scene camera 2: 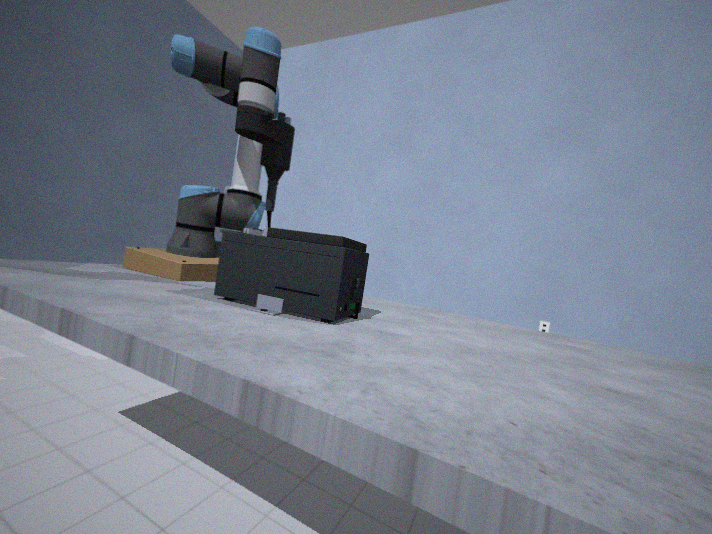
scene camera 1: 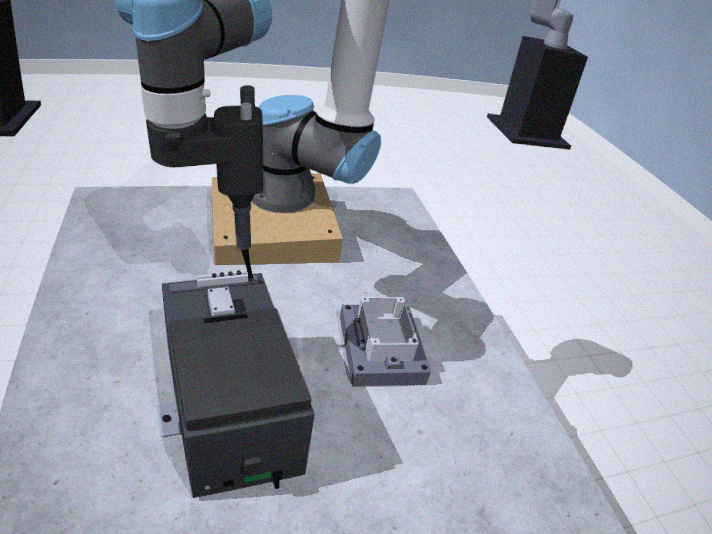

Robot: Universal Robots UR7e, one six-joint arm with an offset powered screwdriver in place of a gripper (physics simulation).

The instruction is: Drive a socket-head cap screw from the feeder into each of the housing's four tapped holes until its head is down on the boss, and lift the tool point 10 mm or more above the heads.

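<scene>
The dark feeder (scene camera 1: 241, 367) (scene camera 2: 276, 270) stands left of centre in scene camera 1. Several dark screws (scene camera 1: 230, 273) stand in a row on its pale rail (scene camera 1: 221, 281) at the back end. My screwdriver's tip (scene camera 1: 250, 277) (scene camera 2: 269, 228) is down at the right end of that rail, touching or just above it. Whether a screw is on the bit is too small to tell. The pale open housing (scene camera 1: 392, 351) sits in a grey fixture (scene camera 1: 391, 377) to the right. A dark round spot, like a screw head, shows on its front right boss; the other three bosses show smaller dark spots.
The robot base stands on a wooden block (scene camera 1: 276, 251) (scene camera 2: 152, 264) behind the feeder. A white plate (scene camera 1: 220, 301) lies on the feeder's top, near the rail. The feeder's raised dark cover (scene camera 1: 241, 367) (scene camera 2: 316, 236) lies in front of it. The feeder hides the fixture in scene camera 2.
</scene>
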